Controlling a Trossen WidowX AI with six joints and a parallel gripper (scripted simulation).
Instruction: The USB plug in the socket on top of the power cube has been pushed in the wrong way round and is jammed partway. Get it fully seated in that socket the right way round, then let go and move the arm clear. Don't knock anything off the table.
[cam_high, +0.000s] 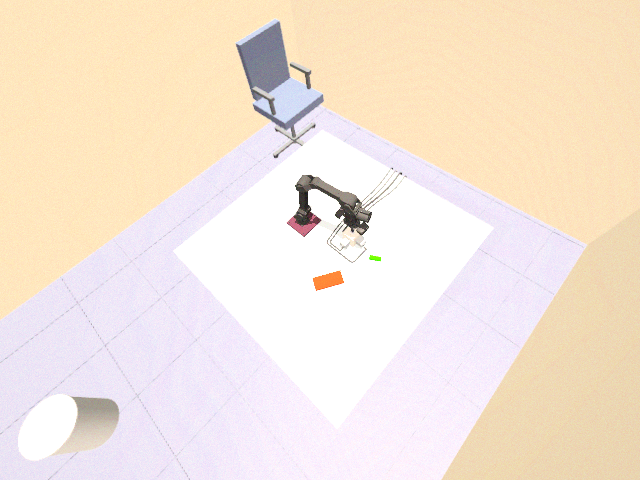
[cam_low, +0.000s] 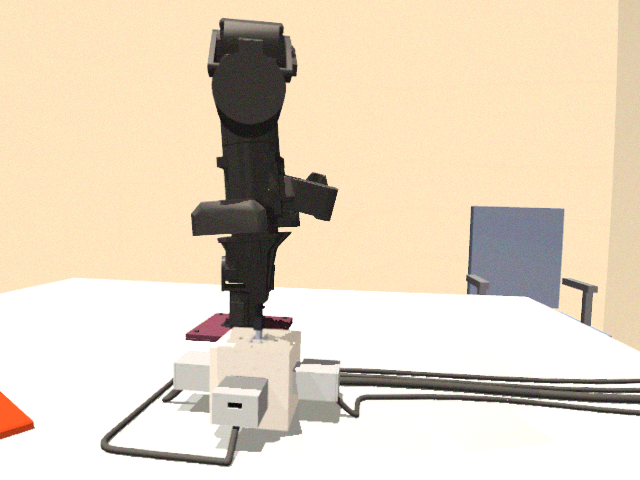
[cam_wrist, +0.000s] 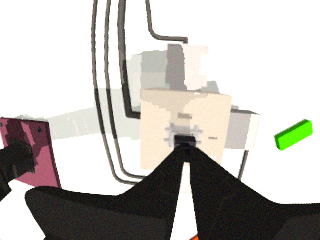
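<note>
The USB plug lies 20 mm below my gripper tip. Round my gripper tip: orange flat block: 270 mm to the right, 110 mm below, 110 mm ahead; then USB socket: 40 mm below; then green piece: 180 mm ahead, 110 mm below, 10 mm to the left.
</note>
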